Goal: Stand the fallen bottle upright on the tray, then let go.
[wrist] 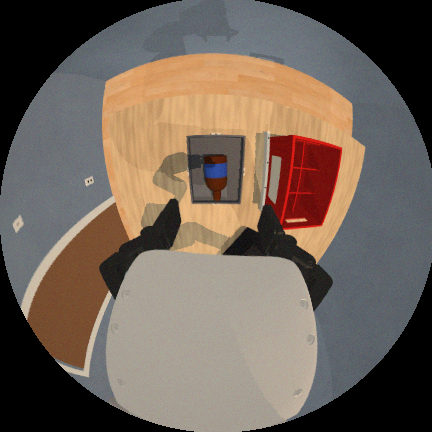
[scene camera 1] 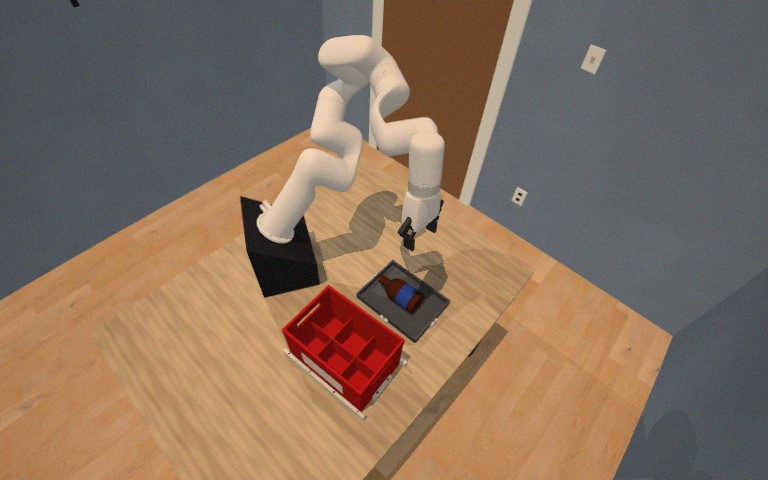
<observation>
my gripper: wrist; scene camera 1
same spot on my gripper: [scene camera 1: 409,242] = [wrist: 283,232]
</observation>
